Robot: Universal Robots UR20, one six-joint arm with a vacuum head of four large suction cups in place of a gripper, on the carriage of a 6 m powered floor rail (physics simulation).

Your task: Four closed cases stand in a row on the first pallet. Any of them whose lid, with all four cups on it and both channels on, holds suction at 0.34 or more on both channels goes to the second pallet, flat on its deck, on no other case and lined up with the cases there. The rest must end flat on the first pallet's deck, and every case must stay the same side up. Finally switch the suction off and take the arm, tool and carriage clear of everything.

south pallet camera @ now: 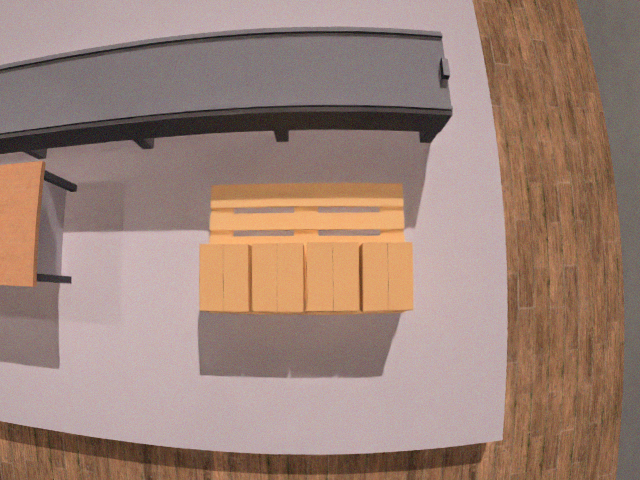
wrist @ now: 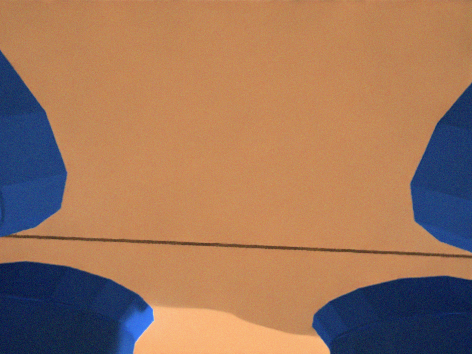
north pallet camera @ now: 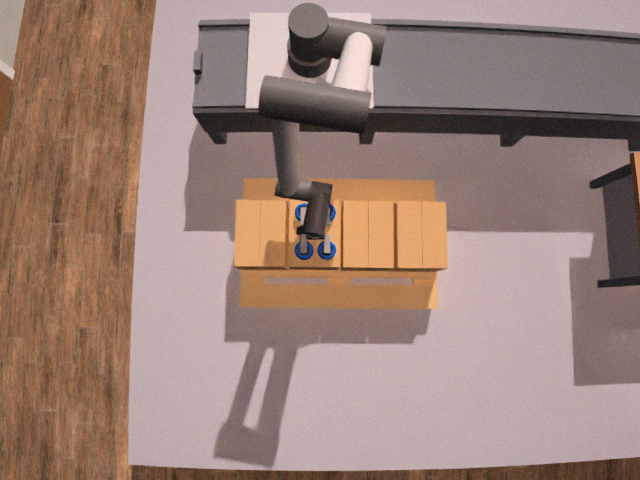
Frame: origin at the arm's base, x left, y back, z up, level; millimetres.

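Seen in the pictures: hand, its tool point: (wrist: 236, 220); arm's base, origin of its link: (north pallet camera: 309, 58).
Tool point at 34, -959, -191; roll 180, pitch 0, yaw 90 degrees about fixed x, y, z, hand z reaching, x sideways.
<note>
Pixels of each thing's top centre, then the offset from my tool point to it, as dx, dy, dz. Level surfaces: height alone.
- end case, centre of its top: (north pallet camera: 259, 233) -310, -6, +14
- second case, centre of its top: (wrist: 224, 249) (north pallet camera: 314, 232) -6, -5, +23
- wooden table, height of its surface: dz +151
Several closed cases stand in a row on the first pallet (north pallet camera: 338, 299) in the north view: an end case (north pallet camera: 248, 235) at left, a second case (north pallet camera: 293, 232), a third (north pallet camera: 381, 235) and a fourth (north pallet camera: 435, 235). My suction head (north pallet camera: 315, 231) (wrist: 236, 227) is over the second case, all four blue cups within its lid (wrist: 235, 125). The cups are on the lid or very close above it; contact edges and suction do not show. The second pallet (south pallet camera: 305, 219) holds a row of cases (south pallet camera: 277, 276) along its front part, with bare deck behind them.
The grey floor rail (north pallet camera: 491, 72) (south pallet camera: 258, 72) runs behind both pallets. The arm's white carriage plate (north pallet camera: 261, 62) is near the rail's left end in the north view. A wooden table (south pallet camera: 18, 222) with dark legs stands between the pallets. Narrow gaps separate the cases.
</note>
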